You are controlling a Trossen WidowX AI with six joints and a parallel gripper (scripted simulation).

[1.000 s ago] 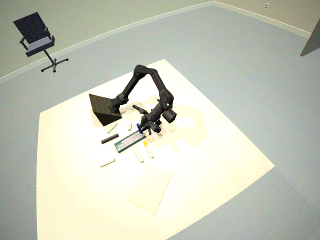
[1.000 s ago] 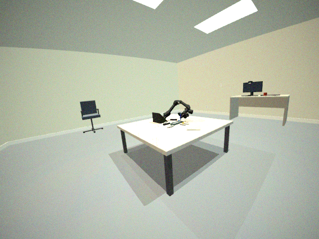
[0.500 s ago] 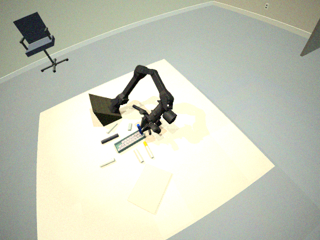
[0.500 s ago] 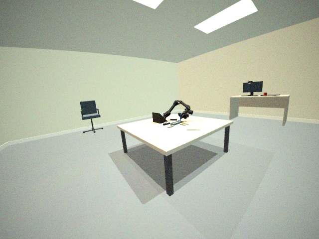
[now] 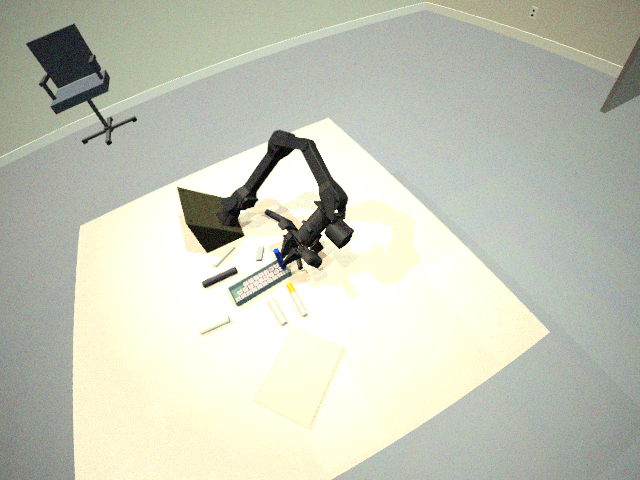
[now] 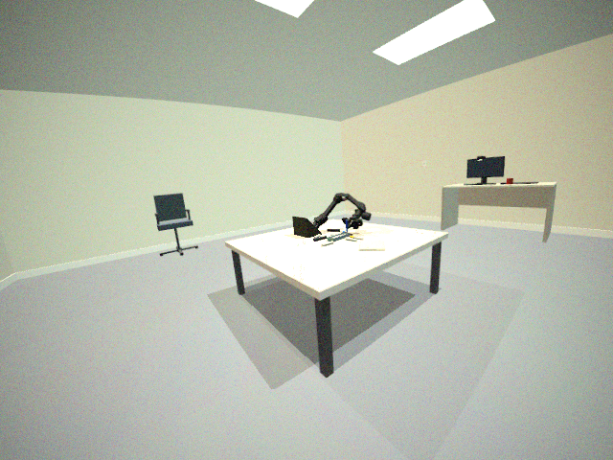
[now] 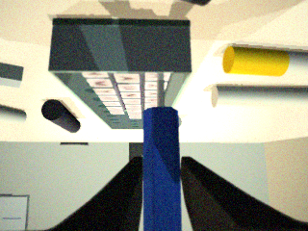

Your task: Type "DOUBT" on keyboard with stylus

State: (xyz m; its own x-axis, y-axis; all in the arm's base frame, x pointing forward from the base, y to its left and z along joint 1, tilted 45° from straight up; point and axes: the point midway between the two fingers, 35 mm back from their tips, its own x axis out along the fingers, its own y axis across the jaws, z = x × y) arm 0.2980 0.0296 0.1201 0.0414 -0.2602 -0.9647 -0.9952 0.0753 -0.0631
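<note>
My gripper tip is 90 mm short of the yellow-capped marker, 20 mm to the left of it and 60 mm above it. Also, from my gripper tip: cream pad (300 mm ahead, 120 mm to the right, 60 mm below); then blue stylus (10 mm below); then grey stylus tip (50 mm below).
</note>
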